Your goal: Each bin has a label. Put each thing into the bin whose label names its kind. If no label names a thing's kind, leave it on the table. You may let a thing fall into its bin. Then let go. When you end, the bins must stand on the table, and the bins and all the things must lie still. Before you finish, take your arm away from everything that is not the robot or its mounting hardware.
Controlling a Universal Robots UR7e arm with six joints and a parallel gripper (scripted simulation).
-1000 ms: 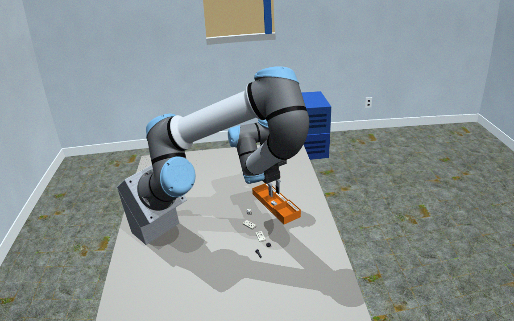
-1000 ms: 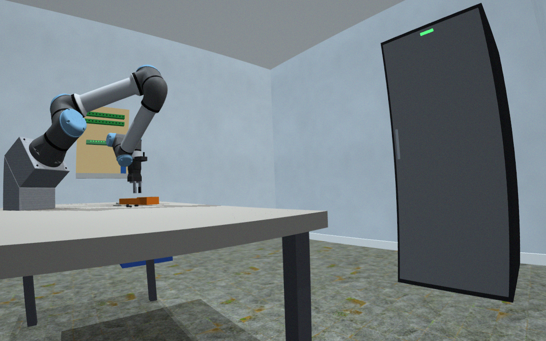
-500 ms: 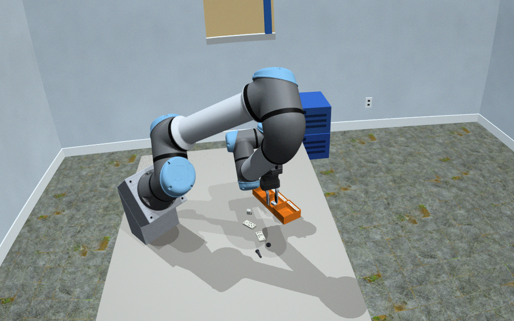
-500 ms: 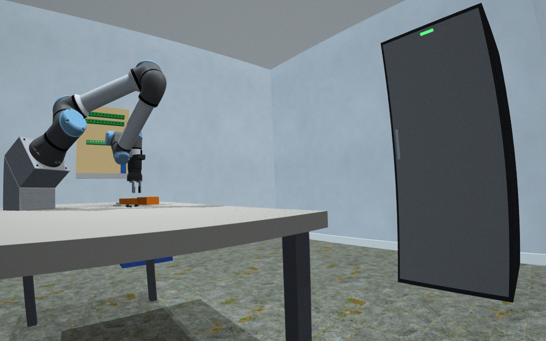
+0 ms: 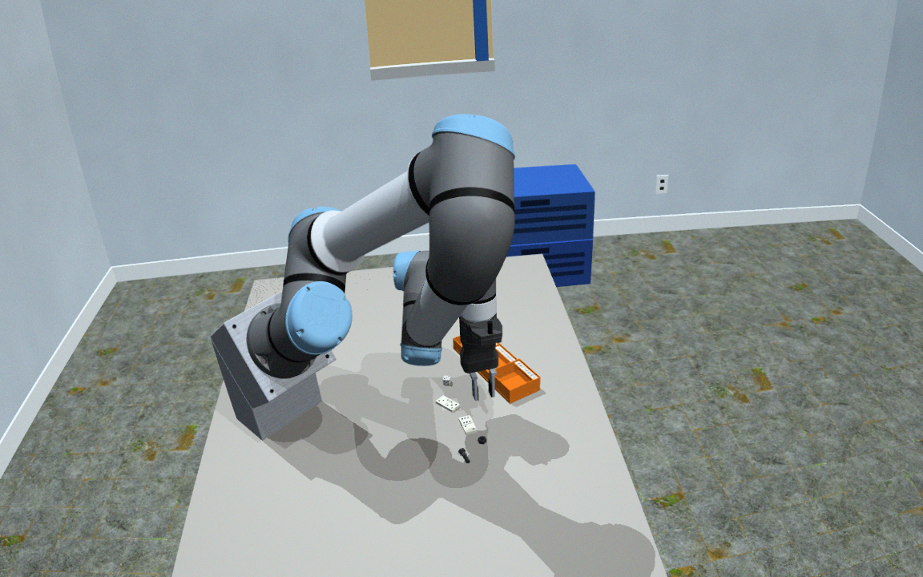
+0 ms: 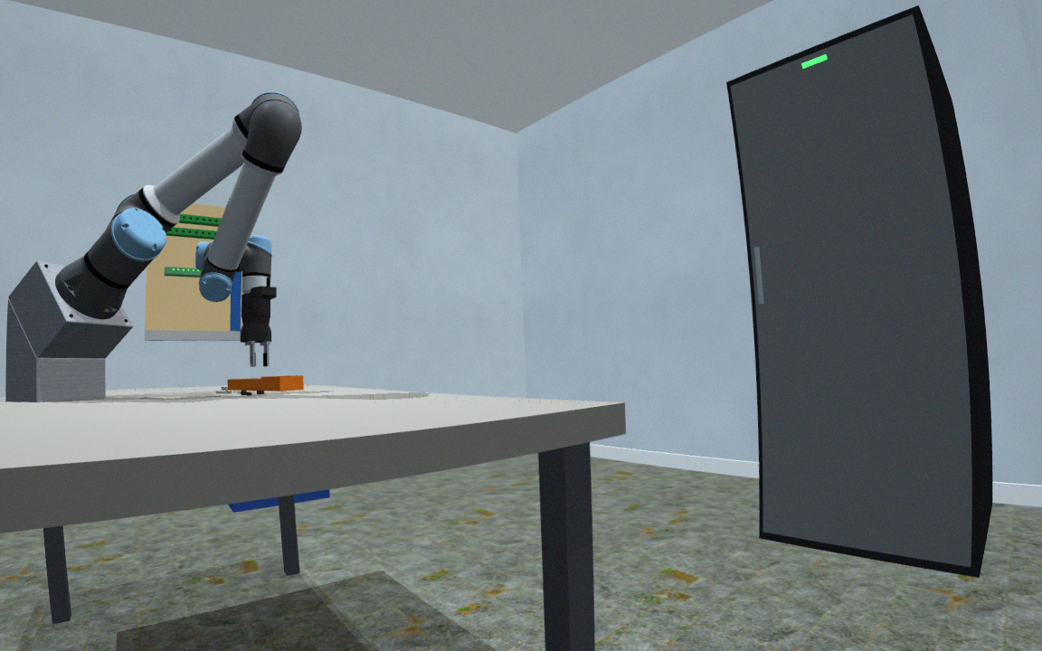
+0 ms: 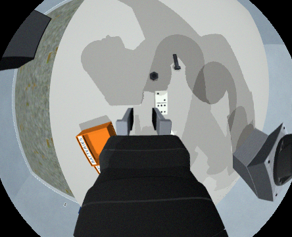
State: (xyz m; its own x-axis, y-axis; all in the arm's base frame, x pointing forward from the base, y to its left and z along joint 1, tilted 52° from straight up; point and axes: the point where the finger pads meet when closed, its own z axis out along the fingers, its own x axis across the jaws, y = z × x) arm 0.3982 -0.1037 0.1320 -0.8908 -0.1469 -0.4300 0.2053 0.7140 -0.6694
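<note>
My hand is 40 mm past the black nut, 60 mm to the left of it and 80 mm above it. Round my hand: white die (10 mm behind, 150 mm to the left, 80 mm below); black bolt (90 mm behind, 80 mm to the right, 80 mm below); grey piece (100 mm ahead, 150 mm to the left, 70 mm below).
</note>
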